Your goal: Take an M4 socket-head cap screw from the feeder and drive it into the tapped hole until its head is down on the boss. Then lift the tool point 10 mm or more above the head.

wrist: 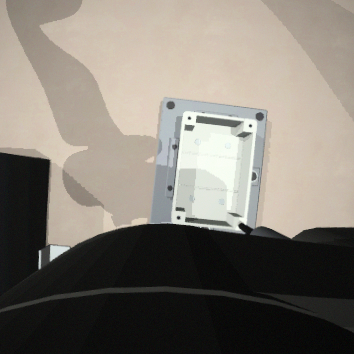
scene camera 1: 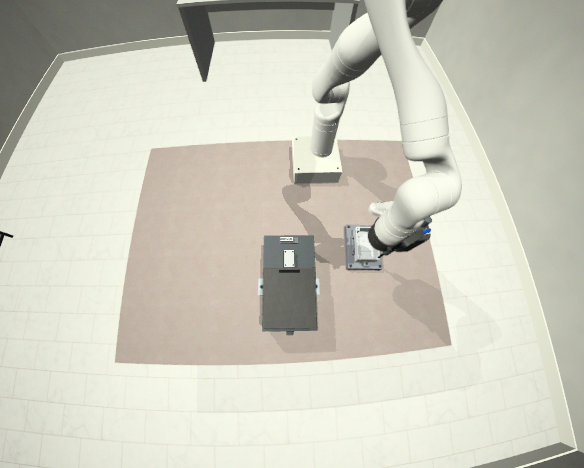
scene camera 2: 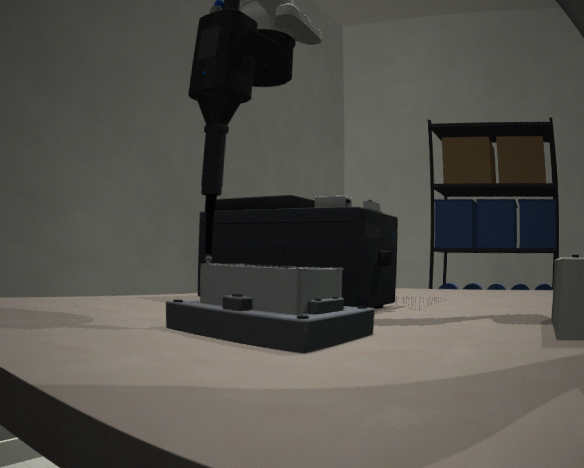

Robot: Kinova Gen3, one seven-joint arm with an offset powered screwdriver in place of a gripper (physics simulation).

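My gripper, a black screwdriver (scene camera 1: 380,256) (scene camera 2: 208,254) (wrist: 243,227), points down at a corner of the pale open housing (scene camera 2: 250,282) (wrist: 181,155). A small bright screw (scene camera 2: 208,259) is at the bit's tip, at the housing's top edge in scene camera 2. Its shank does not show, and I cannot tell whether its head touches the boss. The wrist view shows the bit over the lower right corner boss, whose hole is hidden. The dark feeder (scene camera 1: 289,302) (scene camera 2: 300,235) (wrist: 22,200) stands to one side, with a light plate (scene camera 1: 289,258) on top.
The housing sits on a grey fixture plate (scene camera 1: 348,257) (scene camera 2: 240,331) (wrist: 162,150) with small clamp blocks (scene camera 2: 237,302) against its sides. The arm's base block (scene camera 1: 316,165) (scene camera 2: 570,300) stands on the table top. A shelf rack (scene camera 2: 492,190) with boxes stands in the background.
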